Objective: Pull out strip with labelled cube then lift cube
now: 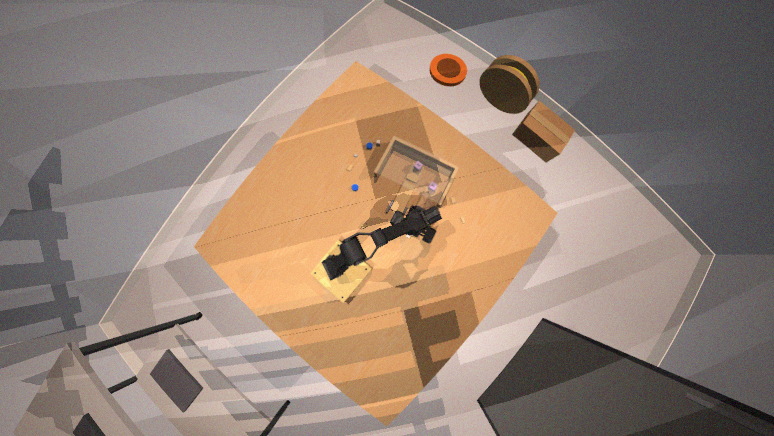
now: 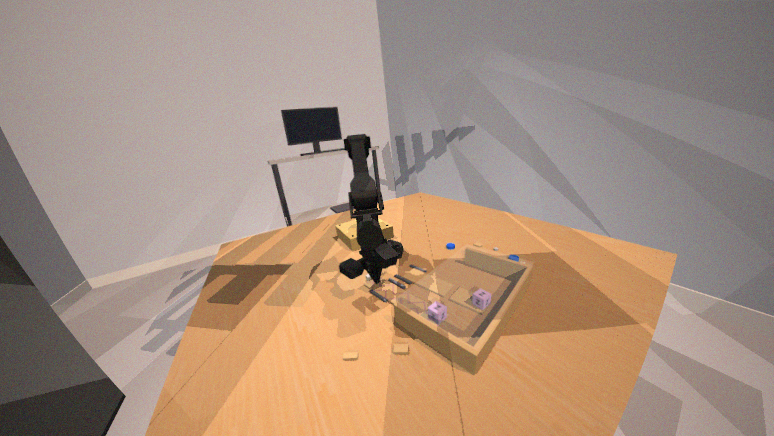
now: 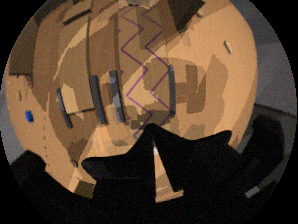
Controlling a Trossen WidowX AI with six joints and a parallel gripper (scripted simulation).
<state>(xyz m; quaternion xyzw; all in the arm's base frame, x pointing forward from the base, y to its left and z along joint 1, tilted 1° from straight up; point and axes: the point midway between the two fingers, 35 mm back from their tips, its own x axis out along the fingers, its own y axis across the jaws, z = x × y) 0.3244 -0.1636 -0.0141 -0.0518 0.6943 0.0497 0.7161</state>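
Right now the patterned strip is 10 cm ahead of my gripper tip and 1 cm to the left of it.
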